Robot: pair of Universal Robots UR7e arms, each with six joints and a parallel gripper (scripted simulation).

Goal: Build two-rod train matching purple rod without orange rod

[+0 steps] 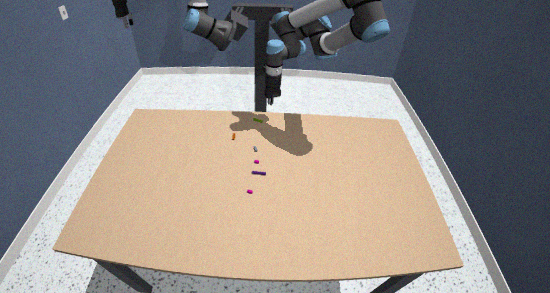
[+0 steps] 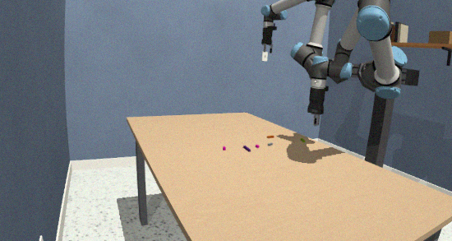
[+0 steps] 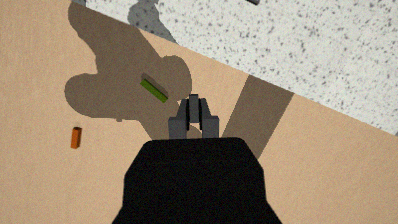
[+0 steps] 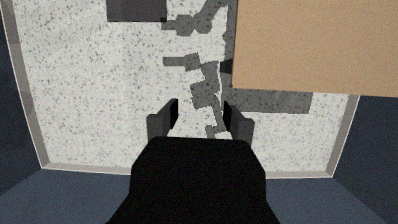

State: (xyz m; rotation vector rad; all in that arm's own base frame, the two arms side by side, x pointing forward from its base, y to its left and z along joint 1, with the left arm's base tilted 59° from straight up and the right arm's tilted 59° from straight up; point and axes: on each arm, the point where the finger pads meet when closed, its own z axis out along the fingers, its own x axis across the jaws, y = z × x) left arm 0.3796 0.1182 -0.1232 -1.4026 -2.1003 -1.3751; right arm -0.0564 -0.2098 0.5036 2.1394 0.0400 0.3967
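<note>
The purple rod lies 37 cm ahead of my left hand, 12 cm below it and 11 cm to the right of it. From my left hand the other things lie so: lime rod: 12 cm below, 7 cm to the right, 1 cm ahead; then orange rod: 20 cm to the right, 12 cm below, 12 cm ahead.
</note>
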